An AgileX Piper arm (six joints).
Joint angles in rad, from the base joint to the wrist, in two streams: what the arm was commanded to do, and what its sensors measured. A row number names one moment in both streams.
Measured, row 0:
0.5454 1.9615 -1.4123 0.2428 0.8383 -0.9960
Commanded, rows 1 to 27:
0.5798 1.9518 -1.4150 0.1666 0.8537 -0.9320
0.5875 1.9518 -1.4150 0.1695 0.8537 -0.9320
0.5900 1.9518 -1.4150 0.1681 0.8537 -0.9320
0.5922 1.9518 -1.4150 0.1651 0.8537 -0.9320
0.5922 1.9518 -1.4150 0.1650 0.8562 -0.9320
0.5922 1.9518 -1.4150 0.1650 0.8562 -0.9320
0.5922 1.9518 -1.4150 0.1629 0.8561 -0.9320
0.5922 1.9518 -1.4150 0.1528 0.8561 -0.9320
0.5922 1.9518 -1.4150 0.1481 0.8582 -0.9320
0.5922 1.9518 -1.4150 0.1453 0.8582 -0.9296
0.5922 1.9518 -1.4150 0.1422 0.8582 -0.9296
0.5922 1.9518 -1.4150 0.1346 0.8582 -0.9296
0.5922 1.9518 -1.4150 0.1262 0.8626 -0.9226
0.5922 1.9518 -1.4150 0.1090 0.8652 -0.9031
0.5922 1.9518 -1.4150 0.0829 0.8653 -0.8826
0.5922 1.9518 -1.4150 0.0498 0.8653 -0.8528
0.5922 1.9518 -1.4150 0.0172 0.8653 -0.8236
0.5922 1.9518 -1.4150 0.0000 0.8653 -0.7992
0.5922 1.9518 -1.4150 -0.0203 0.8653 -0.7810
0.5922 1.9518 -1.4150 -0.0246 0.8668 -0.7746
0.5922 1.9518 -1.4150 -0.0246 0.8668 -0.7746
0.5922 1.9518 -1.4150 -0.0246 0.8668 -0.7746
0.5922 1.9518 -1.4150 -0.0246 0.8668 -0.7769
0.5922 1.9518 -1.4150 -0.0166 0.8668 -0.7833
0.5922 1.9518 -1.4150 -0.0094 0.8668 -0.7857
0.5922 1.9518 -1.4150 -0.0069 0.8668 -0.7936
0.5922 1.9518 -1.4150 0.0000 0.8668 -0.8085
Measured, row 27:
0.5920 1.9615 -1.4123 -0.0127 0.8675 -0.7888
